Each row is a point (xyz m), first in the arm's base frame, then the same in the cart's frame.
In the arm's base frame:
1: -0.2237 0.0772 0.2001
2: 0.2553 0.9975 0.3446
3: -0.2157 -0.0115 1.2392
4: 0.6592 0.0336 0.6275
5: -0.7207 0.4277 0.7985
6: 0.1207 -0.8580 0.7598
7: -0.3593 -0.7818 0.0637
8: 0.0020 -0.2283 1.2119
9: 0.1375 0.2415 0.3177
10: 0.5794 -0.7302 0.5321
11: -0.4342 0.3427 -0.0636
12: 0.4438 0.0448 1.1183
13: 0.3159 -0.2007 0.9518
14: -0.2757 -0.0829 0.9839
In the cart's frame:
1: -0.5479 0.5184 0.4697
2: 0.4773 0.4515 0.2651
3: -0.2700 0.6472 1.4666
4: -0.0789 -0.2335 0.8926
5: -0.2532 1.2012 0.8878
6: -1.0110 -0.0564 1.3424
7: -1.3775 0.2965 0.6628
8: -0.3737 0.3626 1.5248
9: -0.2209 0.2700 0.5215
10: -0.7912 -0.4638 1.0887
11: -0.4979 0.7673 0.1234
12: 0.0075 0.0472 1.3410
13: -0.3091 0.0443 1.2769
14: -0.4411 0.6334 1.2558

